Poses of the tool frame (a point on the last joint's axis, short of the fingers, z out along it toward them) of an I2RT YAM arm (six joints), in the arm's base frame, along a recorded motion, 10 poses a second.
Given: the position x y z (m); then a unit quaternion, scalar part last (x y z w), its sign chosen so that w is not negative.
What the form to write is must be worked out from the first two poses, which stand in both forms.
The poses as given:
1: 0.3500, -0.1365, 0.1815, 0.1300, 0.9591, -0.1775, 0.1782
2: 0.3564, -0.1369, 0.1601, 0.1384, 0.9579, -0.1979, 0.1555
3: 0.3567, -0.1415, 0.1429, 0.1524, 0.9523, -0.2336, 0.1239
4: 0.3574, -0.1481, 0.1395, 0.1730, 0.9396, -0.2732, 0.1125
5: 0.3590, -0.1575, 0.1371, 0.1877, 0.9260, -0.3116, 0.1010
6: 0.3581, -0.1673, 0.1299, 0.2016, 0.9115, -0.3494, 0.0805
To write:
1: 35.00, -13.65, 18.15, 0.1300, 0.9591, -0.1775, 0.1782
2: 35.64, -13.69, 16.01, 0.1384, 0.9579, -0.1979, 0.1555
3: 35.67, -14.15, 14.29, 0.1524, 0.9523, -0.2336, 0.1239
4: 35.74, -14.81, 13.95, 0.1730, 0.9396, -0.2732, 0.1125
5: 35.90, -15.75, 13.71, 0.1877, 0.9260, -0.3116, 0.1010
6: 35.81, -16.73, 12.99, 0.2016, 0.9115, -0.3494, 0.0805
